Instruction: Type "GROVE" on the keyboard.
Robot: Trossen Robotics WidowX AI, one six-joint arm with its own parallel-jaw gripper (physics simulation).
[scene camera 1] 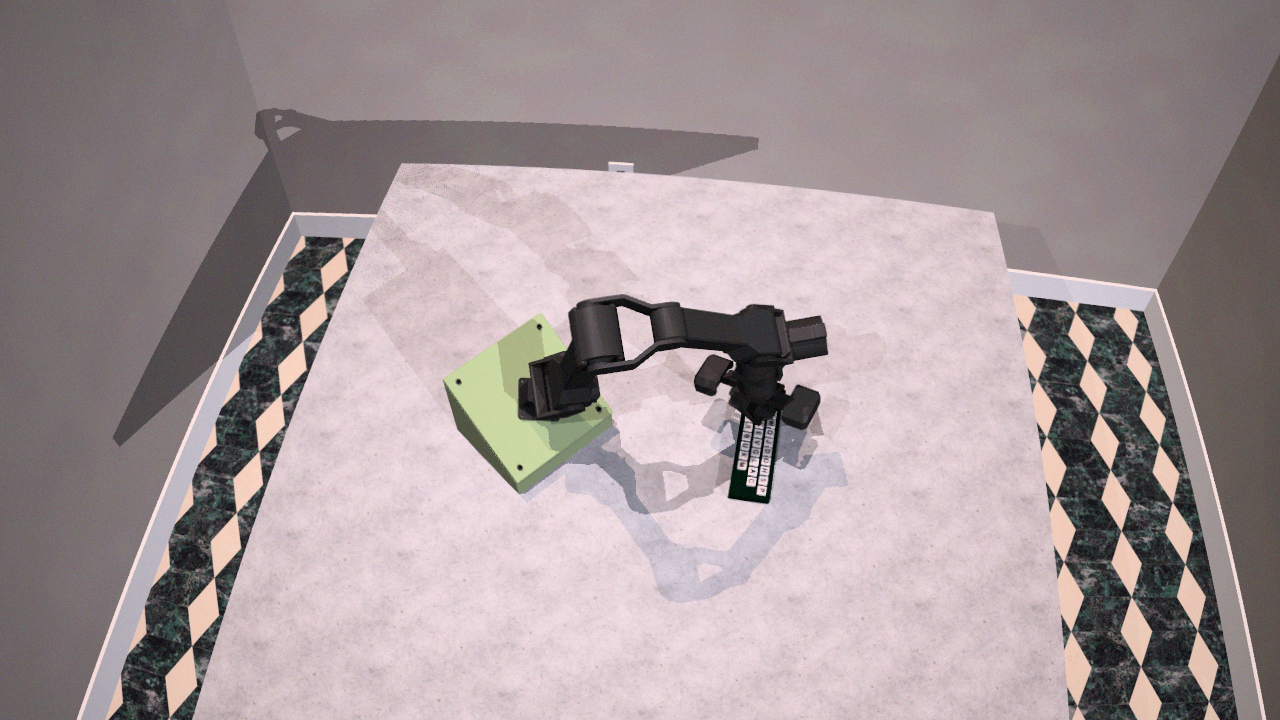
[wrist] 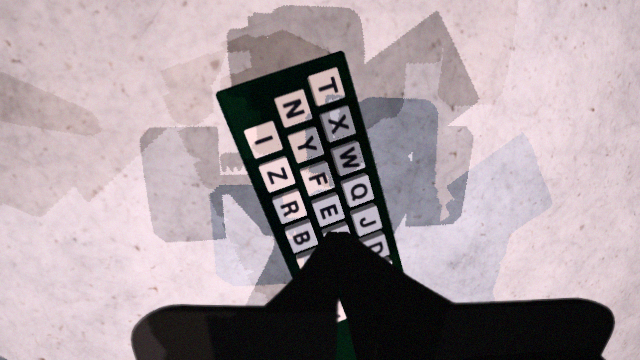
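Seen in the pictures: gripper, fingertip midpoint: (scene camera 1: 758, 423) (wrist: 336, 241); arm's base, origin of the base link: (scene camera 1: 538, 399).
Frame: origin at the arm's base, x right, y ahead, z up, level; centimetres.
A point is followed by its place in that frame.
The dark green keyboard (scene camera 1: 739, 490) {x 16.8, y 28.4, z -7.1 cm} (wrist: 237, 105) {x 0.5, y 33.5, z -7.1 cm} lies flat on the table, with white letter keys in three rows. In the wrist view, the E key (wrist: 328, 210) {x 7.3, y 33.6, z -6.6 cm} and the R key (wrist: 289, 207) {x 5.8, y 32.2, z -6.6 cm} show clearly. My gripper (scene camera 1: 759, 419) {x 7.4, y 33.2, z -3.7 cm} (wrist: 336, 241) {x 7.4, y 33.2, z -3.7 cm} is shut and empty, pointing down over the keyboard. Its tips cover most of the middle-row key directly below E in the wrist view, so that letter is hidden. Whether the tips touch it cannot be told. The fingers hide keys farther along; in the scene view the key letters are small and hard to read.
The arm stands on a light green block (scene camera 1: 483, 385) {x -1.5, y -8.1, z 3.3 cm} to the left of the keyboard. The pale table (scene camera 1: 572, 617) {x 33.4, y 0.5, z -8.1 cm} extends around both, and shadows of the arm fall over the table and keys. Grey walls and a checkered floor lie beyond the table's edges.
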